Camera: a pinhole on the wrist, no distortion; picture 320 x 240 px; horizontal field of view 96.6 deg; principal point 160.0 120.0 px. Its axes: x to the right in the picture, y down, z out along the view. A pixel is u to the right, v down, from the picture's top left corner.
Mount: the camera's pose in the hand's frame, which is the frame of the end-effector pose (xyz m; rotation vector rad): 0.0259 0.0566 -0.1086 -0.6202 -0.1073 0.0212
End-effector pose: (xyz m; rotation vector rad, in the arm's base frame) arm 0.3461 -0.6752 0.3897 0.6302 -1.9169 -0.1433
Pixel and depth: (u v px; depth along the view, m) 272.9 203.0 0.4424
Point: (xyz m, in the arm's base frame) -0.0639 -0.3994 0.8075
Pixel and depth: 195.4 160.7 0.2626
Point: 0.1702 -0.4854 0.5163
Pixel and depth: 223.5 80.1 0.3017
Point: 0.0733 -0.6283 0.4726
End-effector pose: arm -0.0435 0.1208 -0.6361 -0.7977 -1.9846 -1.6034
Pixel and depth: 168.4 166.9 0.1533
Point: 0.0715 0.1390 -0.4881
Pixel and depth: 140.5 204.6 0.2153
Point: 0.1701 0.1486 -0.4495
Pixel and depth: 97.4 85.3 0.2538
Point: 0.1403 0.2455 -0.6335
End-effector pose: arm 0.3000 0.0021 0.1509 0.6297 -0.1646 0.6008
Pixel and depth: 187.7 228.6 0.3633
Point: 0.0662 0.3326 0.4452
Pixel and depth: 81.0 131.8 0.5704
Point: -0.2101 -0.0766 0.4819
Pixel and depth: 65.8 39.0 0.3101
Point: 0.0860 -0.1809 0.3044
